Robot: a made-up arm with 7 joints.
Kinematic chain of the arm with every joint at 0, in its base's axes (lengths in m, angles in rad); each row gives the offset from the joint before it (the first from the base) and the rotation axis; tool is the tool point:
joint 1: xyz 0 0 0.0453 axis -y
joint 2: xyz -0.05 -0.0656 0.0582 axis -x
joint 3: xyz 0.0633 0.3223 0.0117 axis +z
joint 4: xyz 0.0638 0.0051 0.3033 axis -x
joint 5: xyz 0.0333 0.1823 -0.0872 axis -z
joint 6: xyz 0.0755 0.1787 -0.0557 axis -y
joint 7: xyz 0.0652 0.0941 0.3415 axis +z
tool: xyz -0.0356 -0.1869 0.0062
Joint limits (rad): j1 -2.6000..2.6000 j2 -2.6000..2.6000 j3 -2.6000..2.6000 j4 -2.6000..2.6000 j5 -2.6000..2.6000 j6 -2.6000..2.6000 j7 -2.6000..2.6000
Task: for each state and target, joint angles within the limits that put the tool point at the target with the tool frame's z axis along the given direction. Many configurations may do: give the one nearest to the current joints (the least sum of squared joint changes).
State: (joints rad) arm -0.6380 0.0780 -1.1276 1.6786 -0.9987 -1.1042 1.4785
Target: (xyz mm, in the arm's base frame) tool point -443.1 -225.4 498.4 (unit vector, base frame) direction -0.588 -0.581 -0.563
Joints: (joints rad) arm -0.5219 -0.2077 -1.1794 2.5054 -0.9239 -1.3416 1.6321
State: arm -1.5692 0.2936 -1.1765 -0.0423 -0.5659 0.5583 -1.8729
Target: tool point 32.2 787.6 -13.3 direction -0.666 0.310 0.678
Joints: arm -0.6167 0.4810 -0.8833 -0.2653 -0.5908 1.1163 -1.8419
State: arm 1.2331 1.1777 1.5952 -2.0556 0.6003 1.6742 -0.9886
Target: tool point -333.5 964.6 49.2 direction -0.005 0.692 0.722
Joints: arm 1.0511 0.8134 2.4741 -2.0492 1.1994 1.4259 -1.5195
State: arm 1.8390 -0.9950 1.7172 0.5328 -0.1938 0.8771 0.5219
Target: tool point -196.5 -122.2 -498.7 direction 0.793 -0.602 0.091
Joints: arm 2.1145 -0.9098 1.2347 0.3154 -0.0065 1.5417 1.0391
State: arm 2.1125 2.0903 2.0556 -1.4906 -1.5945 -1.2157 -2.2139
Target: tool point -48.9 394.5 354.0 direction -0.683 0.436 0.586
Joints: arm 2.4158 2.1974 1.5426 -1.9146 -1.9380 -0.7409 -2.1777
